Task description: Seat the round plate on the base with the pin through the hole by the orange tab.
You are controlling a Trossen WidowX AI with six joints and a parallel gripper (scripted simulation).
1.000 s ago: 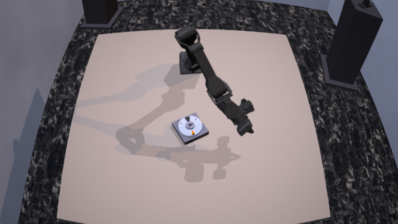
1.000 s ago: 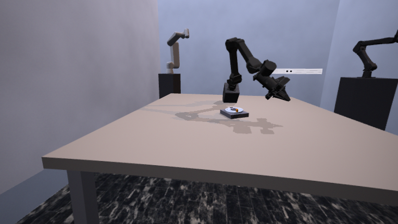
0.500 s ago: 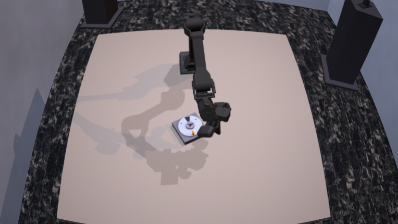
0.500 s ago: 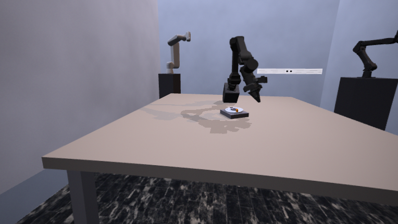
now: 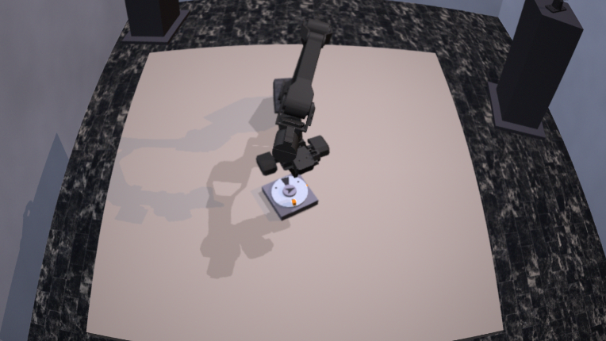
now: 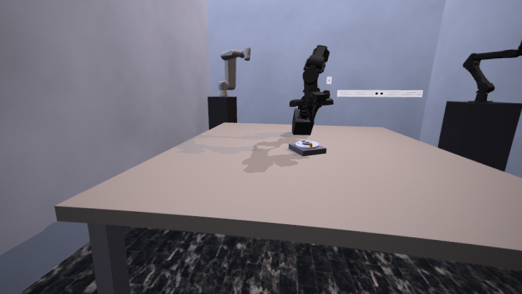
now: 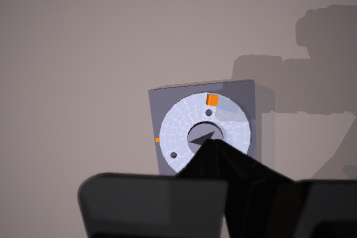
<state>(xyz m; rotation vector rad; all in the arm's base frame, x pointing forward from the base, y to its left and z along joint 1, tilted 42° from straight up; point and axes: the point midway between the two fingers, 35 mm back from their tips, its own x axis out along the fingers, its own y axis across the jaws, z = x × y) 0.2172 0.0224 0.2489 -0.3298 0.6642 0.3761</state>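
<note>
The dark grey square base lies 20 mm behind my hand, 10 mm to the right of it and 160 mm below it.
</note>
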